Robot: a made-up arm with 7 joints.
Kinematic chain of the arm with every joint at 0, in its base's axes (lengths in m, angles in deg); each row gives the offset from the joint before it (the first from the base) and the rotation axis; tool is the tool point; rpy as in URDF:
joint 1: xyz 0 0 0.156 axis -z
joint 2: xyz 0 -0.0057 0.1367 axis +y
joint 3: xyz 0 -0.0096 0.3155 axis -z
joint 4: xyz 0 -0.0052 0.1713 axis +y
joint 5: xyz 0 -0.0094 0.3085 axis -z
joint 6: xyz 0 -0.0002 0.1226 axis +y
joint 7: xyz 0 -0.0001 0.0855 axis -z
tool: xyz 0 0 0 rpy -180 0 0
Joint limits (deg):
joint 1: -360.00..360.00
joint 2: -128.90..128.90
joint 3: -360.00..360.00
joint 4: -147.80..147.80
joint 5: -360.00..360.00
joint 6: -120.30..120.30
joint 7: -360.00..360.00
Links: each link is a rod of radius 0.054 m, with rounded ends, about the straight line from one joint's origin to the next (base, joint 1, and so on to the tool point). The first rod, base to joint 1, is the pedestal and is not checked.
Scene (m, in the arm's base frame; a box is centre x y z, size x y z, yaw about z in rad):
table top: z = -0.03
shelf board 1: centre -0.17 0.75 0.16 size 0.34 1 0.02 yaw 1.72
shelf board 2: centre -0.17 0.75 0.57 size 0.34 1 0.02 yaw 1.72
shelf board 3: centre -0.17 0.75 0.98 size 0.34 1 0.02 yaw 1.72
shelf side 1: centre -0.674 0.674 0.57 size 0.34 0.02 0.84 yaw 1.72
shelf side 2: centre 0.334 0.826 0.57 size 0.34 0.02 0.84 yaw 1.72
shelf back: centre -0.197 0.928 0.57 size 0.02 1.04 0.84 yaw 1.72
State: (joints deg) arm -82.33 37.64 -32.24 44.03 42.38 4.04 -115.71
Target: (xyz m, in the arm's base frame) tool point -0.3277 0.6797 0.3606
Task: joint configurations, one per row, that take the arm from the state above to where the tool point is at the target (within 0.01 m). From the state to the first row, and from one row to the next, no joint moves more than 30 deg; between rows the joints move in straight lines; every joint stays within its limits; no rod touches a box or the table.
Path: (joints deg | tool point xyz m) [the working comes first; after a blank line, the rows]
Joints at the target: 46.71 -46.69 28.42 -78.44 40.78 -17.68 -115.71
Straight joint move there: touches shelf board 2, shelf board 3, shelf side 1.

1: -77.21 15.09 -26.88 69.59 41.78 9.38 -115.71 | -0.0457 0.6263 0.8112
2: -72.08 -7.46 -21.51 95.15 41.17 14.72 -115.71 | -0.0065 0.4500 0.7767
3: -58.72 -9.28 -15.93 68.73 40.88 9.71 -115.71 | 0.1059 0.3558 1.0239
4: -45.37 -11.10 -10.34 42.32 40.59 4.70 -115.71 | 0.1033 0.1455 1.2088
5: -32.01 -12.92 -4.76 15.91 40.29 -0.31 -115.71 | -0.0597 -0.0587 1.2833
6: -18.65 -14.74 0.83 -10.50 40.00 -5.33 -115.71 | -0.3239 -0.1342 1.2277
7: -5.29 -16.56 6.41 -36.92 39.71 -10.34 -115.71 | -0.5576 -0.0362 1.0567
8: 8.07 -18.38 12.00 -63.33 39.42 -15.35 -115.71 | -0.6367 0.1724 0.8144
9: 21.43 -20.20 17.58 -89.74 39.12 -20.36 -115.71 | -0.5224 0.3585 0.5620
10: 34.79 -22.02 23.17 -116.16 38.83 -25.37 -115.71 | -0.2859 0.4016 0.3606
11: 40.75 -34.36 25.79 -97.30 39.80 -21.53 -115.71 | -0.3161 0.5475 0.3666
12: 46.71 -46.69 28.42 -78.44 40.78 -17.68 -115.71 | -0.3278 0.6797 0.3606

